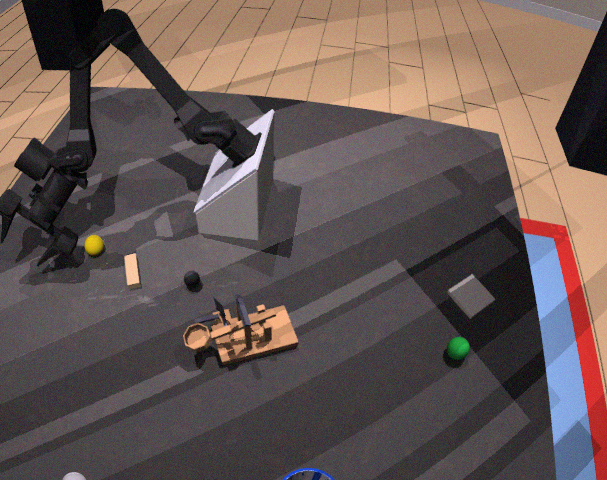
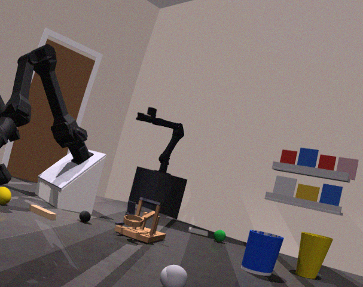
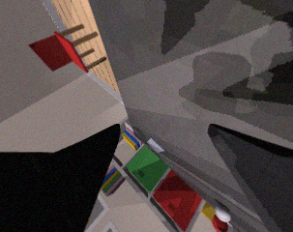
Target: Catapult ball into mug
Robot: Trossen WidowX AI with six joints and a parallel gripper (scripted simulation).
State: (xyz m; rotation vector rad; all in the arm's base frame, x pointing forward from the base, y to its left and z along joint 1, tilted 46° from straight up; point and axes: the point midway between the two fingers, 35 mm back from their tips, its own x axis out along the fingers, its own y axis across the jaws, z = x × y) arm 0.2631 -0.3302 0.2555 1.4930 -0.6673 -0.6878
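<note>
My gripper tip is now 50 cm to the right of the catapult upright frame, 3 cm short of it and 1 cm below it. The rest, counted from my gripper tip: wooden block: 24 cm to the left, 6 cm below, 6 cm behind; then yellow ball: 13 cm to the left, 9 cm behind, 5 cm below; then black ball: 37 cm to the left, 6 cm below, 6 cm behind.
</note>
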